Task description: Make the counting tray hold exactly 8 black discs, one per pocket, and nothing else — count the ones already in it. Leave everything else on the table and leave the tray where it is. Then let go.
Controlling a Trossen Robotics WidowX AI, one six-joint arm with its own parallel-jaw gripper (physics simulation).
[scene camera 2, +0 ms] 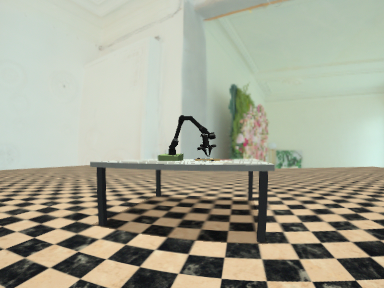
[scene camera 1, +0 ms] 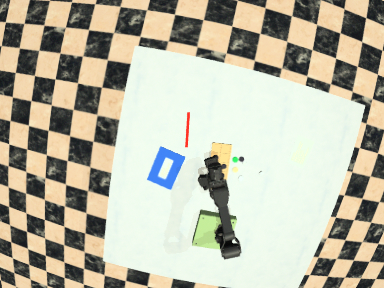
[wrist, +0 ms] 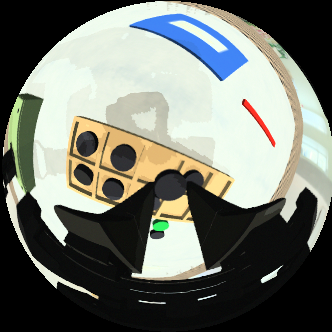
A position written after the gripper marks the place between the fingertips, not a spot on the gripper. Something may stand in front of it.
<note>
In view: the gripper (wrist: 170, 185) and a tan counting tray (wrist: 152, 157).
</note>
